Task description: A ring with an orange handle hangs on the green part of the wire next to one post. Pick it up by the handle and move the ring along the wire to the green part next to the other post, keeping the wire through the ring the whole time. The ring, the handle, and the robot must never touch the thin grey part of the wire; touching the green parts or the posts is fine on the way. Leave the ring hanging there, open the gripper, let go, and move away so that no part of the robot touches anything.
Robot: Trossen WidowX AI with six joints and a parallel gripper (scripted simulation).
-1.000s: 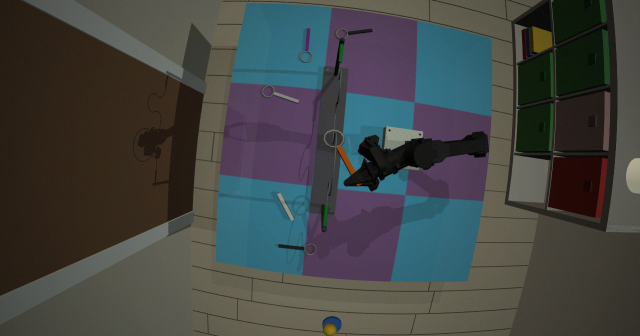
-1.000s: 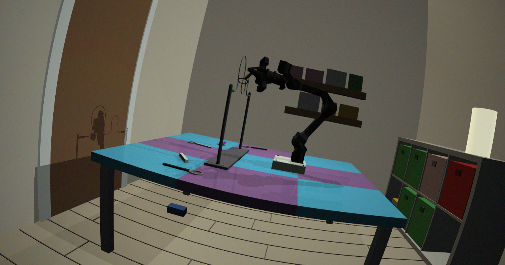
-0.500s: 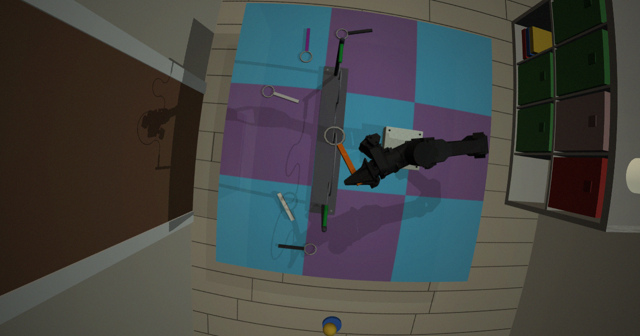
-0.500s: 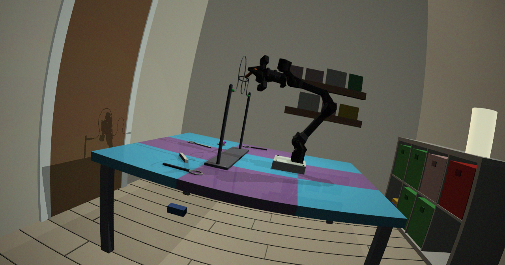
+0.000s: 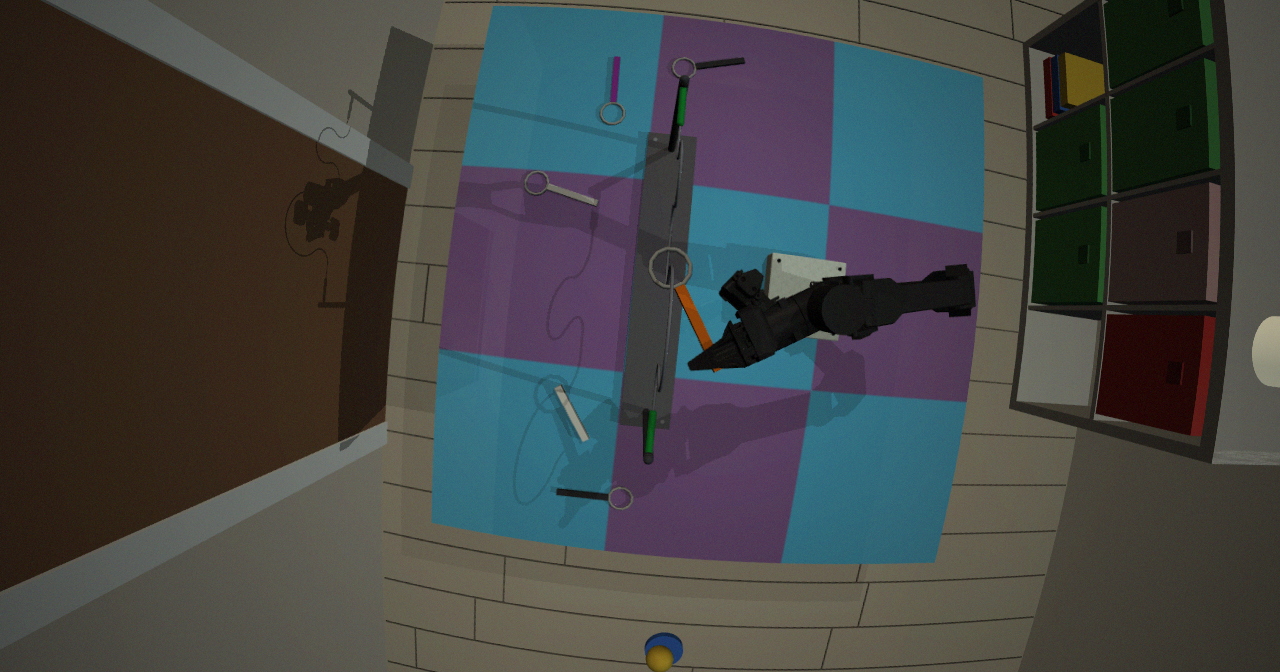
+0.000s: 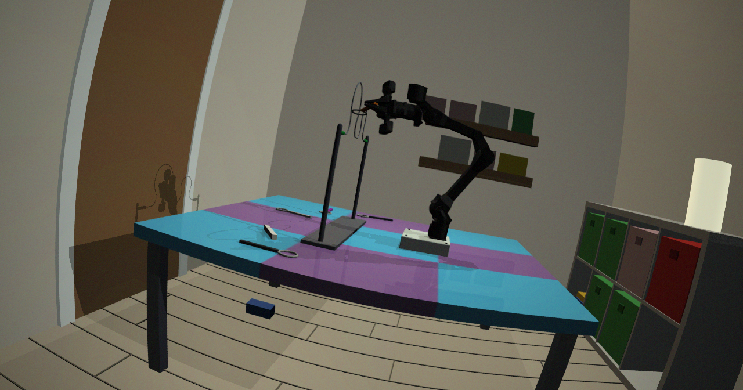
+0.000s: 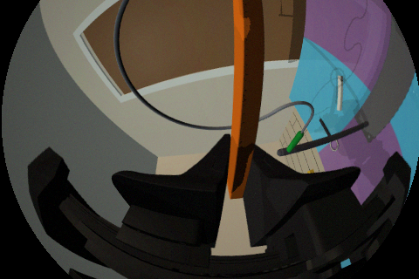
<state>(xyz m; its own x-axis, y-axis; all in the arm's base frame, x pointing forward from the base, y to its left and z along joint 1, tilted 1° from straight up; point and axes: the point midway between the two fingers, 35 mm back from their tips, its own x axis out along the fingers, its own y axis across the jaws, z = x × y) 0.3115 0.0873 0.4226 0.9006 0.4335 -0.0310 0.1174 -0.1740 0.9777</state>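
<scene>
Now: the orange-handled ring 90 mm to the right of my gripper tip, 20 mm below it and 10 mm ahead of it. Also, from my gripper tip: white bar: 460 mm below, 210 mm ahead, 160 mm to the left.
</scene>
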